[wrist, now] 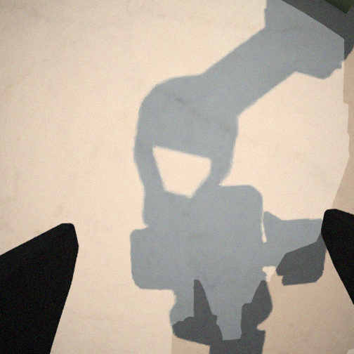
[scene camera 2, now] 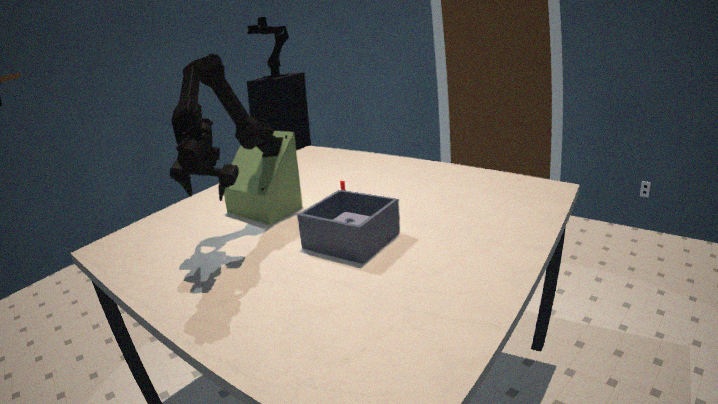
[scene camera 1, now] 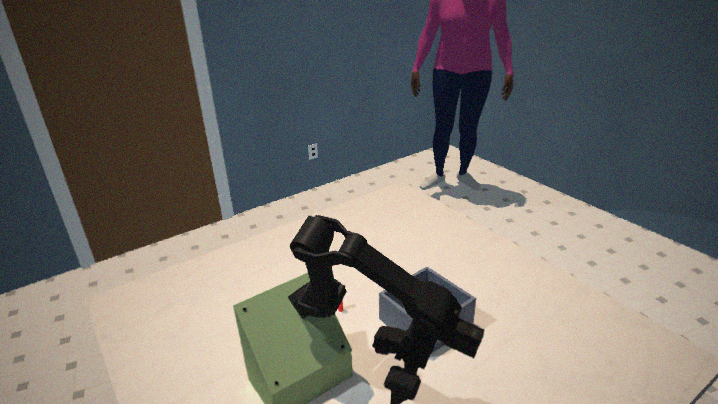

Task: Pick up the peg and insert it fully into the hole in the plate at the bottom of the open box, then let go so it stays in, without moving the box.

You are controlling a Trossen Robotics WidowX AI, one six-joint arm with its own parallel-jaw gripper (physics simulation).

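Places are measured from the arm's base along level axes (x ahead, y left, z up), in metres.
Where they show: gripper, between the fingertips: (scene camera 2: 205,198); arm's base, origin of its link: (scene camera 2: 272,147) (scene camera 1: 305,300).
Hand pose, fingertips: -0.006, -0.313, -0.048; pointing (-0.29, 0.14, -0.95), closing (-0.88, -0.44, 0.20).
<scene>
Each offset is from my fingertips to the top centre of the thing, as dx, dy, dz. "*": to the spot under its first point. Level surfaces: height alone.
The red peg {+0.190, +0.406, -0.080} (scene camera 1: 340,306) (scene camera 2: 342,185) stands upright on the table, partly behind the arm's base in scene camera 1 and with its lower end behind the box in scene camera 2. The open dark grey box {+0.328, +0.194, -0.062} (scene camera 1: 392,308) (scene camera 2: 328,238) stands on the table, partly covered by the arm in scene camera 1. At its bottom the light plate {+0.328, +0.194, -0.099} (scene camera 2: 359,216) shows a round hole {* +0.323, +0.202, -0.105} (scene camera 2: 349,220). My gripper (scene camera 2: 205,196) (wrist: 203,231) is open and empty, pointing down above the table, to the left of the box in scene camera 2. The peg and box do not show in the wrist view.
A green sloped block (scene camera 1: 296,346) (scene camera 2: 261,200) carries the arm's base and stands beside the box. The arm's shadow lies on the table {dz -0.160} (scene camera 2: 401,311) (wrist: 75,125). A black pedestal (scene camera 2: 281,108) with another arm stands behind the table. A person (scene camera 1: 461,100) stands near the wall corner.
</scene>
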